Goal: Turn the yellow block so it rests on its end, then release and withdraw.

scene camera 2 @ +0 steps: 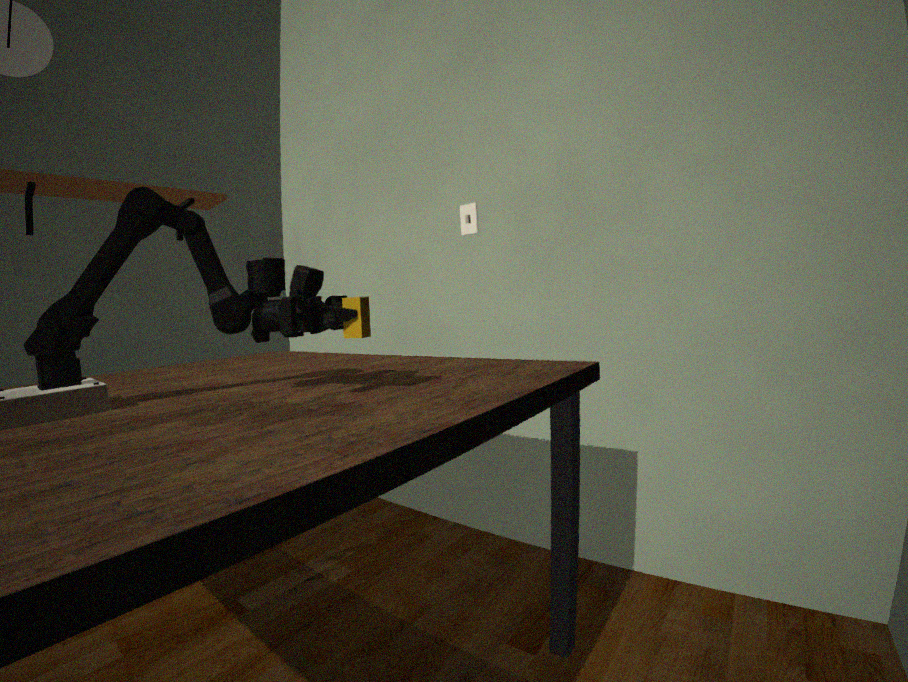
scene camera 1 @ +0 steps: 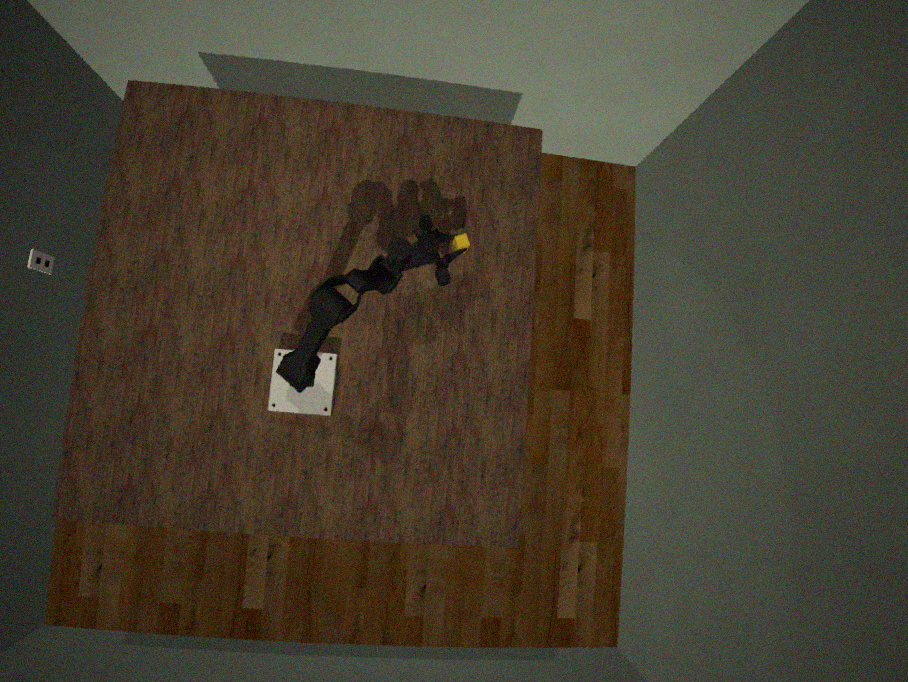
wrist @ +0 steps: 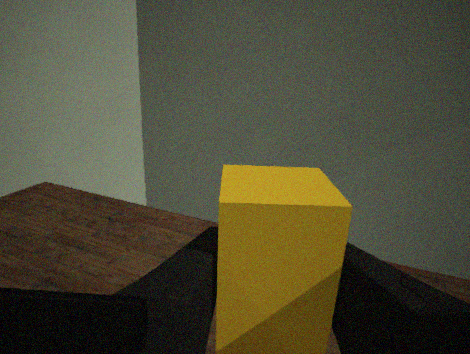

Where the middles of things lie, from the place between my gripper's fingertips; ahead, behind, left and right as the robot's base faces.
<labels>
My hand is 1 cm to the right of the yellow block (scene camera 2: 359, 327) and 1 cm above it.
</labels>
